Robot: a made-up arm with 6 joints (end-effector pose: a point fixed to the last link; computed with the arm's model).
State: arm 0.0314 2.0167 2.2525 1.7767 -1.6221 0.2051
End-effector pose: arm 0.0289 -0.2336 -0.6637 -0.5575 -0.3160 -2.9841
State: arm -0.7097 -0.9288 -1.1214 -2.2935 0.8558 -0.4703
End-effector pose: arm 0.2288 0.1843 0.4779 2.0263 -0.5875 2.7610
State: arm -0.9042 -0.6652 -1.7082 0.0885 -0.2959 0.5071
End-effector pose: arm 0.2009 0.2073 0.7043 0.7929 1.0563 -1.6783
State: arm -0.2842 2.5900 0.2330 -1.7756 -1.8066 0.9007
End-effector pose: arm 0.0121 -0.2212 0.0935 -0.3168 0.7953 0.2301
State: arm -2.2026 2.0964 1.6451 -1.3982 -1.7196 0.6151
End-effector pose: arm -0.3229 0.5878 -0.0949 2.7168 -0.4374 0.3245
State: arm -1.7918 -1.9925 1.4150 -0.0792 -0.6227 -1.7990
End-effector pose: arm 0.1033 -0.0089 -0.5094 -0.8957 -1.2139 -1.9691
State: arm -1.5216 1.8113 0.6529 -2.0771 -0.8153 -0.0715
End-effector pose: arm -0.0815 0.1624 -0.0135 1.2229 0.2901 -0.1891
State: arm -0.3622 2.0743 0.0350 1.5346 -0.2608 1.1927
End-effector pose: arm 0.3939 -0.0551 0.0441 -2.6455 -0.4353 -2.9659
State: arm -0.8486 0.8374 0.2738 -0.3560 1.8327 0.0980
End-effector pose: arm -0.1693 -0.2905 0.2932 2.9648 0.0989 0.5212
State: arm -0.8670 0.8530 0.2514 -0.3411 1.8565 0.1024
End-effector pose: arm -0.1581 -0.2901 0.3009 3.0067 0.1241 0.5376
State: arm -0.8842 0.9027 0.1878 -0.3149 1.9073 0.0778
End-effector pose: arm -0.1241 -0.2816 0.3314 3.0431 0.2074 0.5739
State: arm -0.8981 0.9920 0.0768 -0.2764 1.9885 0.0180
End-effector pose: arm -0.0595 -0.2575 0.3820 3.0721 0.3571 0.6370
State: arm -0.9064 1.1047 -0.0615 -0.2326 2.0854 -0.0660
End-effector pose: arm 0.0261 -0.2127 0.4331 3.0936 0.5447 0.7211
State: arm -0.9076 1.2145 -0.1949 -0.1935 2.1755 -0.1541
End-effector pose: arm 0.1090 -0.1537 0.4680 3.1067 0.7261 0.8092
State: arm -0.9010 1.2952 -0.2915 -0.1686 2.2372 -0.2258
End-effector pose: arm 0.1665 -0.1003 0.4844 3.1038 0.8600 0.8746
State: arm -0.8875 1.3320 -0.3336 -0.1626 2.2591 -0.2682
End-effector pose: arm 0.1911 -0.0707 0.4904 3.0737 0.9246 0.8925
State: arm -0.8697 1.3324 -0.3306 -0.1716 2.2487 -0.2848
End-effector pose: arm 0.1906 -0.0650 0.4929 3.0200 0.9316 0.8671
